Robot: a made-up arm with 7 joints.
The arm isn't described. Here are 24 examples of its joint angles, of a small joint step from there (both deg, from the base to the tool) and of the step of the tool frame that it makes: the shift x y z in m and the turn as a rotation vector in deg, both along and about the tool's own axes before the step.
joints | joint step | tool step
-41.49 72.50 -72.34 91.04 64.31 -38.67 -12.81 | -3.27 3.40 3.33 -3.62 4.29 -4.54 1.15 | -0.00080 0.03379 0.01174 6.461 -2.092 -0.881
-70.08 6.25 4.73 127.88 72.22 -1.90 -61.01 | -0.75 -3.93 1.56 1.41 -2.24 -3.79 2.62 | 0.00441 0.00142 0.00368 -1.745 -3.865 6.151
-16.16 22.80 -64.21 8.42 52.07 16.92 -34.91 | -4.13 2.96 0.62 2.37 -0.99 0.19 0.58 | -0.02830 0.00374 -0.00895 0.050 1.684 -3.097
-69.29 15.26 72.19 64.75 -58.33 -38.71 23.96 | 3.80 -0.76 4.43 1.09 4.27 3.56 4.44 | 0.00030 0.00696 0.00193 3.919 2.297 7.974
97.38 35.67 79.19 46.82 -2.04 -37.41 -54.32 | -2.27 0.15 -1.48 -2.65 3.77 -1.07 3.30 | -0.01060 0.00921 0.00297 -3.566 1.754 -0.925
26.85 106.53 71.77 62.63 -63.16 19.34 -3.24 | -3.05 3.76 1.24 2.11 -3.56 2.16 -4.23 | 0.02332 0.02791 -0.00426 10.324 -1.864 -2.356
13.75 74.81 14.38 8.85 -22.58 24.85 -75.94 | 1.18 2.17 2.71 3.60 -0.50 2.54 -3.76 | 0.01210 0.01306 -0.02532 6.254 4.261 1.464
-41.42 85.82 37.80 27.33 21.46 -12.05 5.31 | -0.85 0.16 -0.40 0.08 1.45 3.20 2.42 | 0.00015 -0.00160 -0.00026 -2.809 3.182 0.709
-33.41 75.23 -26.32 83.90 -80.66 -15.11 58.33 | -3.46 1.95 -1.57 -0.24 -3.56 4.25 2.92 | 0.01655 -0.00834 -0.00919 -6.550 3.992 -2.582
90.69 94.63 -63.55 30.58 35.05 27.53 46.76 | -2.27 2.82 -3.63 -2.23 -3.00 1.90 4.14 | -0.02463 0.01561 0.00686 1.120 9.837 0.348
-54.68 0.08 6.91 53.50 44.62 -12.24 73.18 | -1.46 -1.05 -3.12 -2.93 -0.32 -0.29 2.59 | -0.02735 -0.00977 0.00824 -1.947 2.974 4.381
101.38 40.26 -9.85 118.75 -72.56 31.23 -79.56 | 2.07 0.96 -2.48 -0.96 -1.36 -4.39 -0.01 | 0.00461 -0.00223 0.00092 0.874 -2.780 5.609
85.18 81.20 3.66 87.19 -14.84 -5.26 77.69 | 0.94 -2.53 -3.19 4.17 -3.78 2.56 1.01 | 0.02453 -0.00150 -0.01332 -2.073 0.733 -2.363
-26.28 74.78 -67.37 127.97 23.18 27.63 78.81 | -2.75 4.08 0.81 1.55 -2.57 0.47 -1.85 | -0.00929 -0.00836 -0.00304 1.964 3.108 2.937
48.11 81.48 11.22 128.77 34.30 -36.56 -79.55 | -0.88 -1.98 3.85 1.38 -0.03 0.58 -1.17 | 0.00891 -0.00319 -0.00591 2.875 -2.147 1.704
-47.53 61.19 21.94 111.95 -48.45 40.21 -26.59 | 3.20 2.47 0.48 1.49 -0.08 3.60 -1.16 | 0.00228 0.01740 -0.01616 6.427 2.910 -0.630
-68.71 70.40 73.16 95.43 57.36 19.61 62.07 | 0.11 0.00 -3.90 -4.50 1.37 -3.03 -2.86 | -0.02535 0.01044 0.00353 4.069 -0.569 3.258
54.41 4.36 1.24 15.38 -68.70 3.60 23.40 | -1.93 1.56 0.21 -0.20 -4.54 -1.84 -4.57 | -0.01799 -0.00984 -0.00309 3.335 2.091 -4.541
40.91 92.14 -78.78 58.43 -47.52 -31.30 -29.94 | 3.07 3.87 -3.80 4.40 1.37 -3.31 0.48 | 0.00407 0.00266 0.01141 -0.043 -3.234 2.412
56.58 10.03 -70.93 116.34 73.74 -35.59 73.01 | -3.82 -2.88 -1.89 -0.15 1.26 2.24 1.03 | -0.01452 -0.00706 -0.00770 1.408 -5.220 3.702
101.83 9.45 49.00 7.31 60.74 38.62 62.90 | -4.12 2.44 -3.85 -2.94 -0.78 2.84 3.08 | 0.01569 0.00225 0.03851 4.843 1.380 0.643
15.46 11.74 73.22 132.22 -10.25 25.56 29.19 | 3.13 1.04 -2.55 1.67 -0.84 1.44 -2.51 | 0.01430 -0.00478 -0.00063 2.415 -2.994 1.310
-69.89 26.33 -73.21 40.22 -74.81 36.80 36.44 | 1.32 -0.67 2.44 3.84 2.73 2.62 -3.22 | -0.00679 0.02667 0.01197 4.793 -0.717 7.745
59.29 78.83 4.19 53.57 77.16 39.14 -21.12 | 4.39 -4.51 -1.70 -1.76 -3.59 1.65 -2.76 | -0.01383 -0.00694 -0.01209 2.340 3.062 0.604
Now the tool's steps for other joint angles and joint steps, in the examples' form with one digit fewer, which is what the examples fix.
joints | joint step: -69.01 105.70 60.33 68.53 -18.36 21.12 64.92 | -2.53 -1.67 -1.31 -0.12 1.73 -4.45 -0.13
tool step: -0.0011 -0.0145 -0.0204 -4.38 -2.09 -3.96
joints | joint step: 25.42 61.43 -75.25 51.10 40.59 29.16 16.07 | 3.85 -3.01 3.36 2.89 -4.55 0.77 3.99
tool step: 0.0456 -0.0041 0.0183 -2.73 -7.24 -3.14
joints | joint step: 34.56 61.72 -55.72 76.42 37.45 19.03 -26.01 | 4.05 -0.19 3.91 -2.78 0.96 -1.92 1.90
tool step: 0.0195 0.0346 -0.0113 4.20 -3.39 5.52
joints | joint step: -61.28 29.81 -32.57 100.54 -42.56 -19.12 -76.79 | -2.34 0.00 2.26 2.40 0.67 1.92 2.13
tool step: 0.0035 0.0060 -0.0033 -0.33 1.51 -1.98
